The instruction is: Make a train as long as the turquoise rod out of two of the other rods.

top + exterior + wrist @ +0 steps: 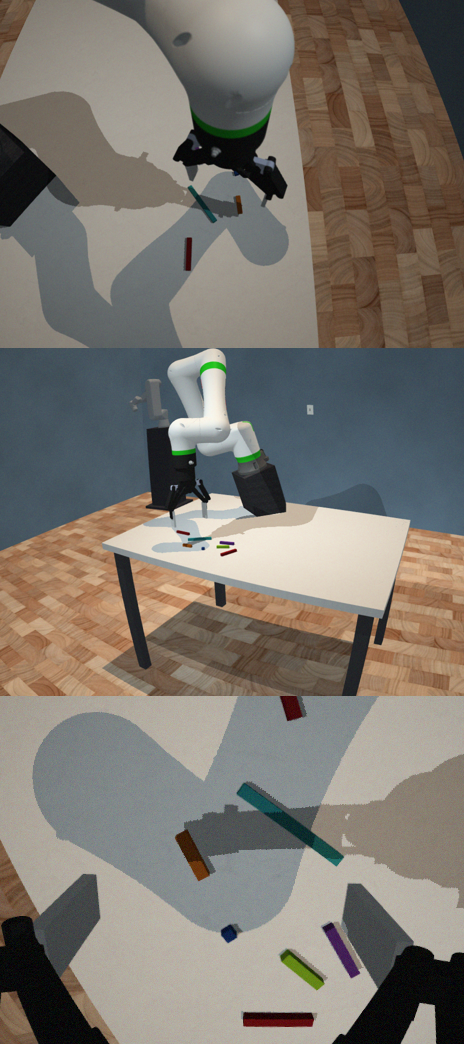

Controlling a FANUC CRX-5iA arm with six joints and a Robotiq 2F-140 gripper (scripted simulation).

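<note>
The orange rod lies 100 mm below my hand, 20 mm ahead of it and 10 mm to the right of it. From my hand the other things lie so: lime rod (130 mm to the left, 100 mm below, 20 mm behind); then small blue rod (100 mm below, 70 mm to the left, 30 mm ahead); then turquoise rod (100 mm below, 60 mm behind).
</note>
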